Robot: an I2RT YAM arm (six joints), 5 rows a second.
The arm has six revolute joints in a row. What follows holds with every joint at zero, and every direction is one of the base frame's.
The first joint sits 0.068 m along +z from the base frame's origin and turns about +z.
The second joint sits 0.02 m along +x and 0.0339 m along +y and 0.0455 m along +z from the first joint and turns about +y.
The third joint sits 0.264 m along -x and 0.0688 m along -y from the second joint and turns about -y.
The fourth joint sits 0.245 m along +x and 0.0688 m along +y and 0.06 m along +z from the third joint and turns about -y.
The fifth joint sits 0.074 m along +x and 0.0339 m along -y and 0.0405 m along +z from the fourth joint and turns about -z.
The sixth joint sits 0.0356 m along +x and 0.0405 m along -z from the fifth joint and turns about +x.
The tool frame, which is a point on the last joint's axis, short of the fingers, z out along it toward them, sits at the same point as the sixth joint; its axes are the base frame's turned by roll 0, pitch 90 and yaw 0 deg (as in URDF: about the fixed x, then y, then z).
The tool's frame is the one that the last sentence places.
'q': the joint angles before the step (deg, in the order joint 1, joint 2, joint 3, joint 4, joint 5, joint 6). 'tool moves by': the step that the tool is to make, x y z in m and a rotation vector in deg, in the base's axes. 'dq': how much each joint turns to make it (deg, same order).
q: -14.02 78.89 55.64 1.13 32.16 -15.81
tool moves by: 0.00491 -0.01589 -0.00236 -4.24 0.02 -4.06
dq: -2.23 2.32 0.00 5.55 3.15 -3.84
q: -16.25 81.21 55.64 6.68 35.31 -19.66
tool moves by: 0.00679 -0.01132 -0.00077 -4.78 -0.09 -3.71
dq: -1.22 2.56 0.24 6.55 3.70 -4.56
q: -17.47 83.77 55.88 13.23 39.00 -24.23
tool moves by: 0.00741 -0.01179 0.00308 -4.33 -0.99 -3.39
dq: -1.27 2.69 1.05 6.72 2.87 -4.31
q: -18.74 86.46 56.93 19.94 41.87 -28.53
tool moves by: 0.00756 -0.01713 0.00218 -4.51 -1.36 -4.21
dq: -2.01 3.56 1.42 8.24 2.62 -4.81
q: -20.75 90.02 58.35 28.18 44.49 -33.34
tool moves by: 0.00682 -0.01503 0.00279 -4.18 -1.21 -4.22
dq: -1.62 3.52 1.75 7.96 2.63 -4.91
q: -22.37 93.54 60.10 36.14 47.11 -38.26
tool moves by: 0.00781 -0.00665 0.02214 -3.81 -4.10 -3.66
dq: -0.28 2.10 4.43 5.56 3.13 -3.52
